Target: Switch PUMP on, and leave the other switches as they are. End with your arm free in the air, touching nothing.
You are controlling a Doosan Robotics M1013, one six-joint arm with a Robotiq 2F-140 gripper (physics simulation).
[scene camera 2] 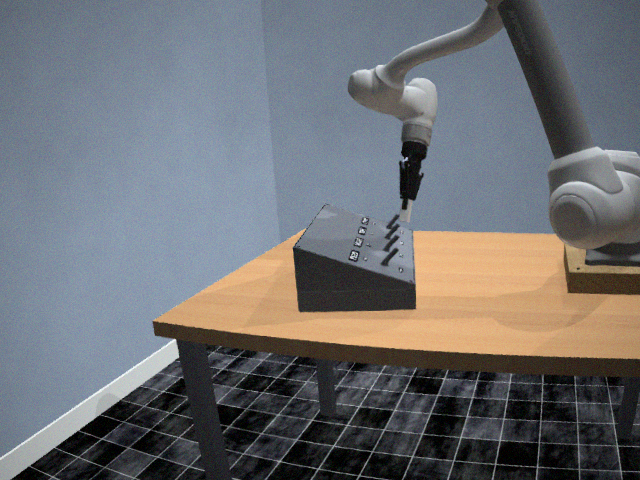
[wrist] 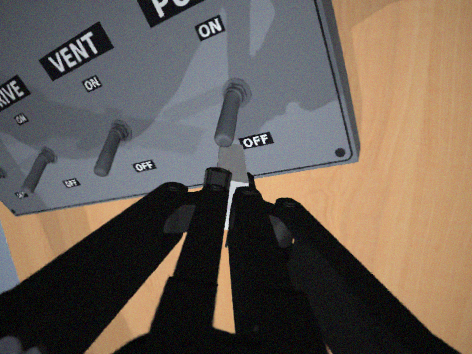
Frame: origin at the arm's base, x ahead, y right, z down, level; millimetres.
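Seen in the pictures: gripper, between the fingertips: (scene camera 2: 403, 221) (wrist: 228, 161); arm's base, origin of its link: (scene camera 2: 616, 256).
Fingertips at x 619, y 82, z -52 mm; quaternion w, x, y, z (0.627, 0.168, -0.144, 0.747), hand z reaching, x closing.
Offsets run from my fingertips to a thing's top centre. "pt": to the spot under its first point. Level surfaces: height alone.
The grey sloped switch box (scene camera 2: 351, 287) (wrist: 295, 65) stands on the table. The PUMP switch lever @(dx +32, dy +1, dz -22 mm) (scene camera 2: 392, 222) (wrist: 228, 120) is at the box's far end in the scene view and leans toward its OFF label @(pt dx +10, dy +8, dz +33 mm) (wrist: 256, 140). Its ON label @(pt dx +87, dy -16, dz +4 mm) (wrist: 209, 28) is on the opposite side, and the PUMP label is cut off at the top of the wrist view. My gripper (scene camera 2: 406, 211) (wrist: 228, 161) is shut and empty, its pale tips at the OFF side of the PUMP lever, by the lever's free end. Whether they touch is unclear.
The VENT lever @(dx -4, dy -114, dz -20 mm) (wrist: 110, 150) stands beside PUMP and leans toward OFF. Another lever @(dx -39, dy -228, dz -20 mm) (wrist: 39, 171) leans the same way farther left. The wooden table @(dz +106 mm) (scene camera 2: 475, 258) reaches to the arm's base block (scene camera 2: 599, 281). A blue wall (scene camera 2: 155, 129) is behind.
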